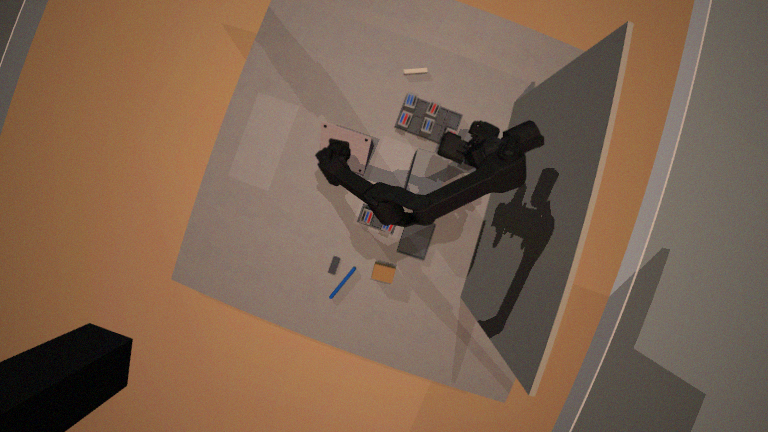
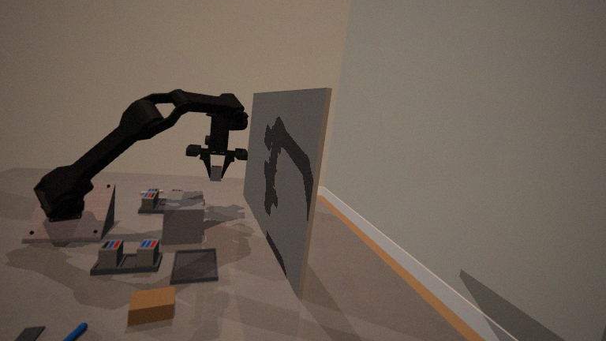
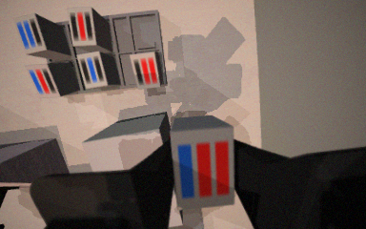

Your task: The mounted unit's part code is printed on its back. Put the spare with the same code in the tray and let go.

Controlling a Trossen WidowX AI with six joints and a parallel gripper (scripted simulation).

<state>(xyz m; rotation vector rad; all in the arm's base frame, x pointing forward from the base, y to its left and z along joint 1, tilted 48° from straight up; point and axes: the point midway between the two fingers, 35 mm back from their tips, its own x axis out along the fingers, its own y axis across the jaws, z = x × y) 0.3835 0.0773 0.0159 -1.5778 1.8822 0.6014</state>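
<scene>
My gripper tip is 7 cm past the shallow grey tray, 27 cm to the left of it and 14 cm above it. Also, from my gripper tip: blue pen (27 cm behind, 48 cm to the right, 14 cm below); then tall black panel (15 cm ahead, 9 cm to the right, 8 cm above).
</scene>
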